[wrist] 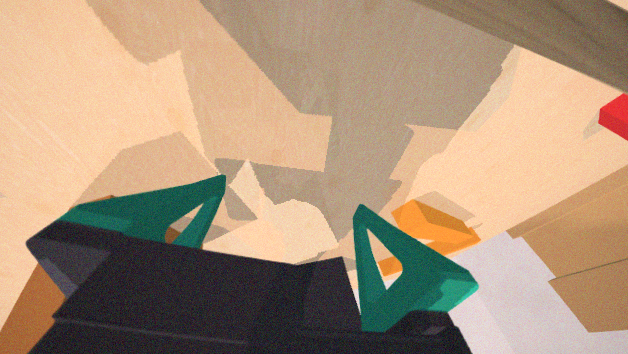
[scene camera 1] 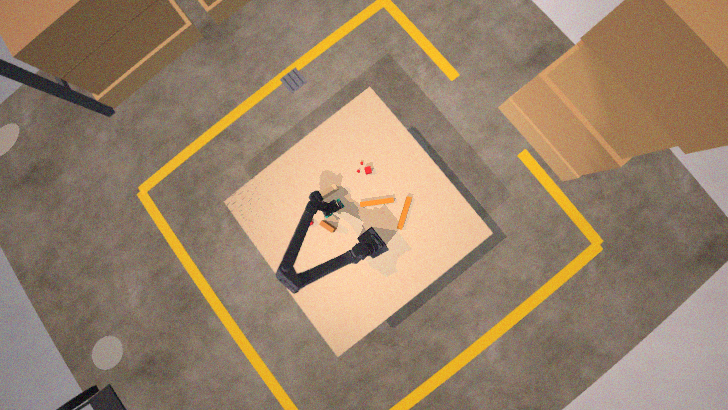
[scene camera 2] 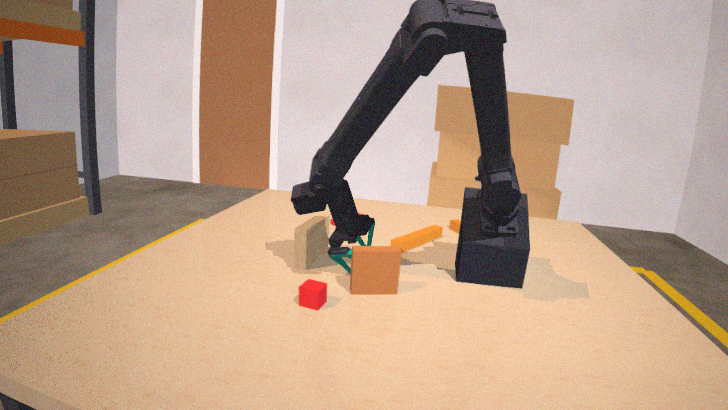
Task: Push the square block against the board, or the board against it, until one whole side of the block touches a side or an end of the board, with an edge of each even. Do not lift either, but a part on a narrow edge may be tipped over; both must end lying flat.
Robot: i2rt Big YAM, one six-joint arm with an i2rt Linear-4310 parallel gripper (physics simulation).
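Seen in the pictures: gripper, fingertip midpoint: [wrist: 294, 197] [scene camera 1: 338, 209]; arm's base at its link origin: [scene camera 1: 373, 243] [scene camera 2: 497, 213].
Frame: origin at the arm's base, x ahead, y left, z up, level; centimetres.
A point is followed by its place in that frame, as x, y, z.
The brown-orange square block [scene camera 1: 327, 226] {26.2, 14.4, -5.8} [scene camera 2: 375, 270] {26.3, 16.4, -10.0} [wrist: 22, 310] {30.9, 16.8, -9.6} stands upright on a narrow edge. The tan board [scene camera 1: 331, 192] {41.3, -1.3, -9.7} [scene camera 2: 316, 243] {41.8, 2.0, -10.9} [wrist: 565, 35] also stands on a narrow edge, apart from the block, in shadow at the top right of the wrist view. My gripper [scene camera 1: 333, 209] {30.6, 3.4, -14.0} [scene camera 2: 357, 259] {30.6, 3.4, -14.0} [wrist: 294, 197] {30.6, 3.4, -14.0} is open and empty, low over the table between the two. In scene camera 2 the block partly hides a fingertip. In the wrist view the left finger and gripper body cover much of the block.
A red cube [scene camera 1: 311, 223] {35.4, 22.2, -11.9} [scene camera 2: 312, 294] {37.0, 25.5, -12.3} lies near the block, partly under the arm in the overhead view. Another red cube [scene camera 1: 367, 170] {36.6, -28.4, -11.4} [wrist: 616, 117] {35.9, -26.3, -14.0} lies beyond the board with two small red pieces [scene camera 1: 361, 162] {43.8, -29.4, -13.7}. Two orange bars [scene camera 1: 377, 201] {17.1, -19.5, -12.3} [scene camera 1: 404, 212] {0.1, -27.7, -12.4} [scene camera 2: 417, 237] {17.5, -15.7, -12.6} lie toward the arm's base [scene camera 2: 491, 254] {1.3, 6.3, -7.9}.
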